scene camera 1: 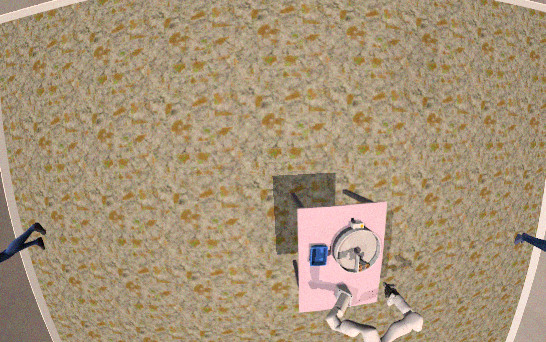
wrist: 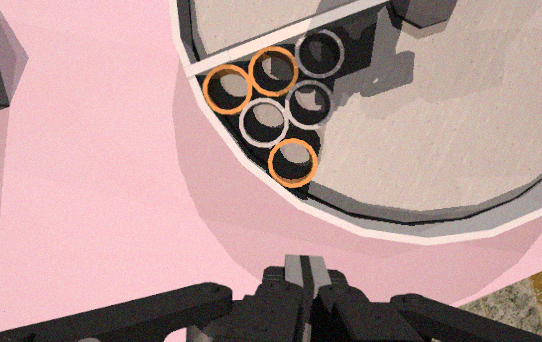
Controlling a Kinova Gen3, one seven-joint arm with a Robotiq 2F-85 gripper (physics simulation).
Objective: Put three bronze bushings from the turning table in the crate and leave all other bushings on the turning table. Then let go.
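Places are measured from the arm's base along level axes (x ahead, y left, z up), in centimetres.
Pixels of known places: gripper, fingertip midpoint: [scene camera 1: 383,282] [wrist: 301,281]; arm's base, link origin: [scene camera 1: 344,297].
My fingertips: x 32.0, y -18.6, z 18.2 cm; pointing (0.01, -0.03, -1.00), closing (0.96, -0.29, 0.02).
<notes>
Ahead of a thing's pixels: the offset from my fingertips to its top centre. "pt": to the spot under its first point. Level surfaces: height alone.
Three bronze bushings @[dx -2.6, dy +9.3, dz -19.4 cm] [wrist: 227,67] @[dx +1.2, dy +9.8, dz -19.4 cm] [wrist: 273,94] @[dx +1.0, dy +2.5, dz -19.4 cm] [wrist: 293,185] stand upright on the turning table [scene camera 1: 334,250] [wrist: 425,150], by its rim and the white bar in the wrist view. A pale bushing @[dx -0.4, dy +6.1, dz -19.4 cm] [wrist: 263,145] and two grey bushings @[dx +3.3, dy +6.7, dz -19.4 cm] [wrist: 309,127] @[dx +5.0, dy +10.3, dz -19.4 cm] [wrist: 320,31] stand among and beside them. In the scene view the group is small beside the bar. The blue crate @[dx +8.0, dy +48.6, dz -23.5 cm] [scene camera 1: 311,255] stands left of the turning table; its inside is too small to read. My gripper [scene camera 1: 388,285] [wrist: 301,281] is shut and empty, outside the turning table's rim, near the table's front right edge.
A white bar @[pt dx +3.1, dy +12.2, dz -19.1 cm] [wrist: 290,34] [scene camera 1: 356,262] runs from the central hub @[dx +15.4, dy +14.1, dz -22.4 cm] [scene camera 1: 357,249] [wrist: 425,10] to the rim. A small white device @[pt dx +40.0, dy +18.8, dz -22.9 cm] [scene camera 1: 357,224] stands behind the turning table. The arm's base [scene camera 1: 344,296] is on the pink table @[dz -28.5 cm] [scene camera 1: 310,225]. A grey object [wrist: 10,70] shows at the wrist view's left edge.
</notes>
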